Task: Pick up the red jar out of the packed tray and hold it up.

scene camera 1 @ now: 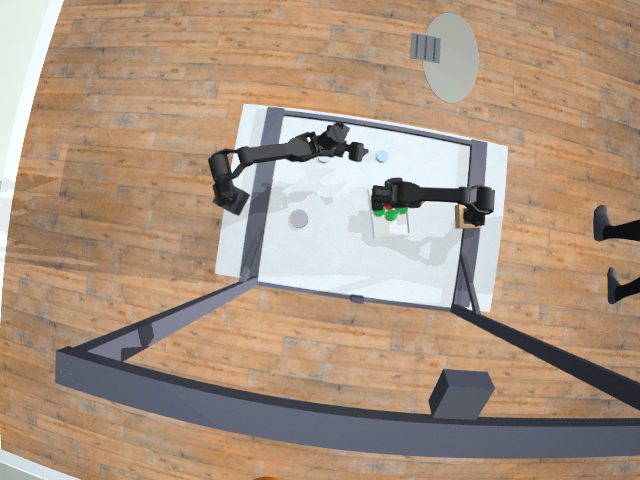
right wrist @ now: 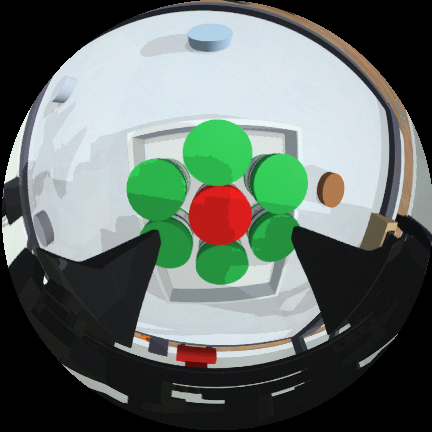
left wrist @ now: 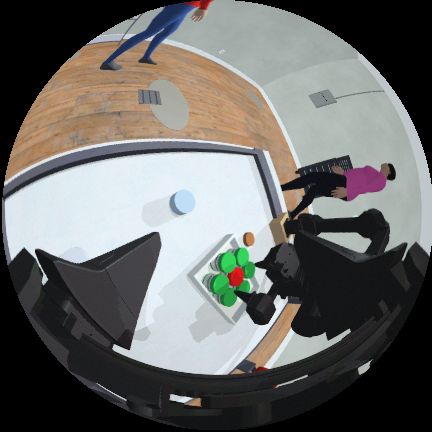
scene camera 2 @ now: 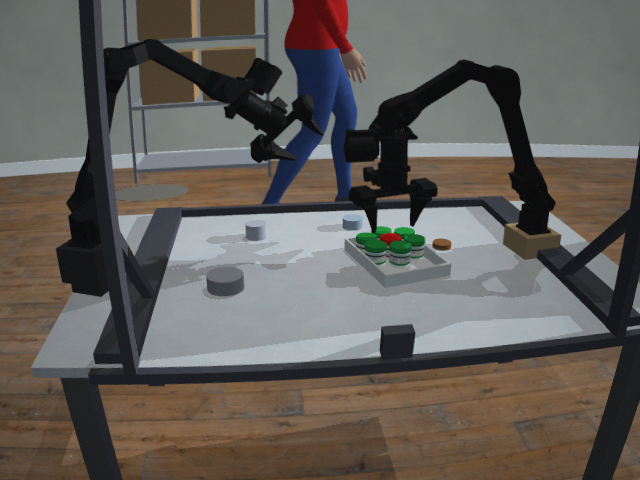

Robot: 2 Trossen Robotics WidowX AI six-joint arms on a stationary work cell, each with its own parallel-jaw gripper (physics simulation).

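Places are measured from the left arm's base along level axes (x ahead, y left, z up), in millimetres.
Pixels of known places: left gripper, between the fingertips: [left wrist: 229,238] [scene camera 2: 308,146]; right gripper, between the fingertips: [right wrist: 227,235] [left wrist: 245,277] [scene camera 2: 393,229]; left arm's base, origin of its link: [scene camera 1: 228,196] [scene camera 2: 88,241]; right arm's base, origin of its link: [scene camera 1: 470,216] [left wrist: 286,227] [scene camera 2: 533,229].
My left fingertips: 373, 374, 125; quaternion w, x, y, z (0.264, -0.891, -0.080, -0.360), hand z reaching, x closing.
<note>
Ahead of a thing's pixels: the offset from my left fingertips to its top centre, as dx, dy, dz.
The red jar @(+208, -86, -172) [scene camera 1: 388,207] [scene camera 2: 390,238] [left wrist: 236,276] [right wrist: 220,215] stands upright in the white tray @(+224, -109, -192) [scene camera 1: 387,230] [scene camera 2: 418,272] [left wrist: 210,255] [right wrist: 222,295], ringed closely by several green-lidded jars @(+234, -124, -172) [scene camera 1: 391,215] [scene camera 2: 400,253] @(+155, -93, -172) [left wrist: 219,284] @(+181, -47, -172) [right wrist: 217,152]. My right gripper [scene camera 2: 393,227] [left wrist: 245,277] [right wrist: 227,235] is open and points down, its tips slightly above the lids; in the right wrist view the red lid lies between and just beyond the tips. In scene camera 1 the right arm partly covers the jars. My left gripper [scene camera 2: 307,146] [left wrist: 229,238] is open and empty, high above the table, left of the tray.
A light blue disc @(+89, +85, -196) [scene camera 1: 382,156] [scene camera 2: 352,222] [left wrist: 183,202] [right wrist: 210,37] lies behind the tray. A brown disc @(+319, +5, -208) [scene camera 2: 441,244] [left wrist: 248,239] [right wrist: 331,190] lies right of it. A grey cylinder @(-90, -315, -190) [scene camera 1: 298,218] [scene camera 2: 224,281] and a paler one @(-123, -37, -186) [scene camera 2: 255,230] stand at the left.
</note>
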